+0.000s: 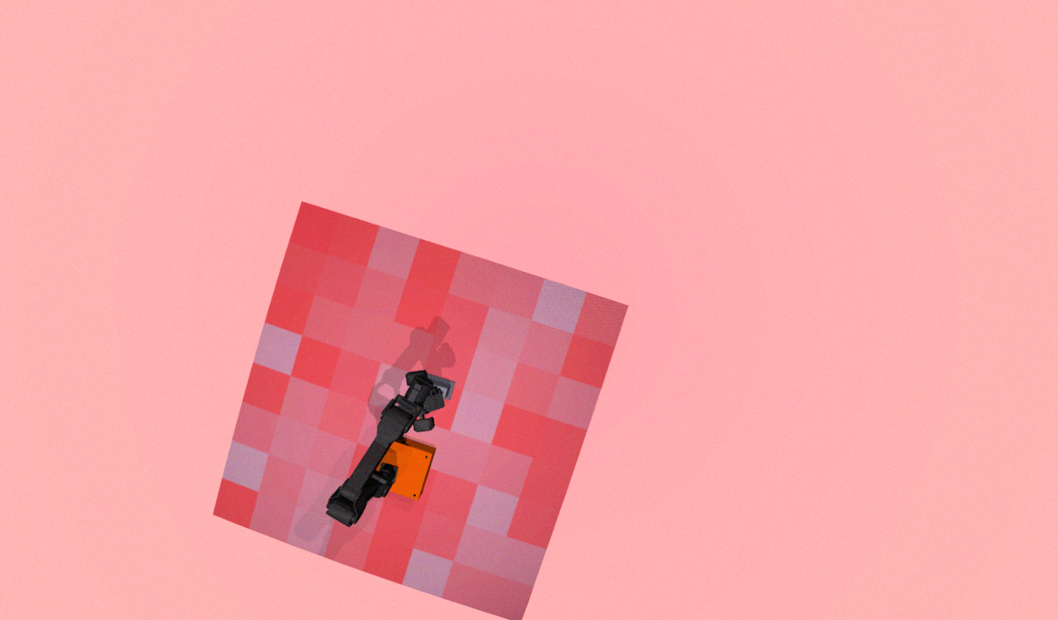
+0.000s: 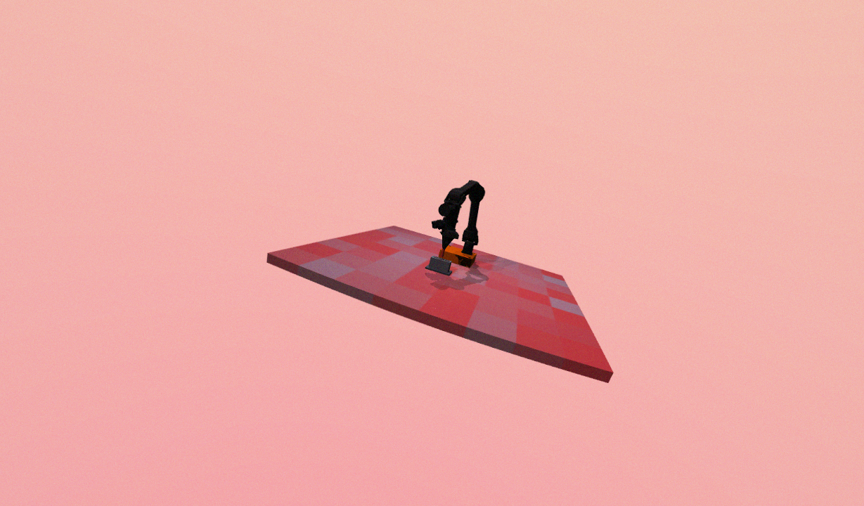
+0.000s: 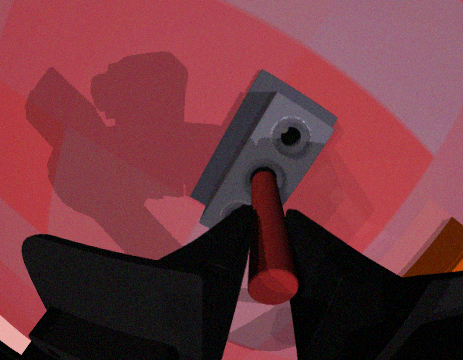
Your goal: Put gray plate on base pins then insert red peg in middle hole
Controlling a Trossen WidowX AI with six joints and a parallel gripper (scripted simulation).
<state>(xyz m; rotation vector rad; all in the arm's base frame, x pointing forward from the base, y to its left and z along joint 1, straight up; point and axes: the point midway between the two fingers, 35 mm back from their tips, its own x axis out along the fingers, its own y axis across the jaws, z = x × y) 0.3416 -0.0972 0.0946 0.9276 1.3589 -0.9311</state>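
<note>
My gripper tip is 60 mm above the gray plate. From my gripper tip the other things lie so: base 100 mm below; red peg right at my gripper tip.
</note>
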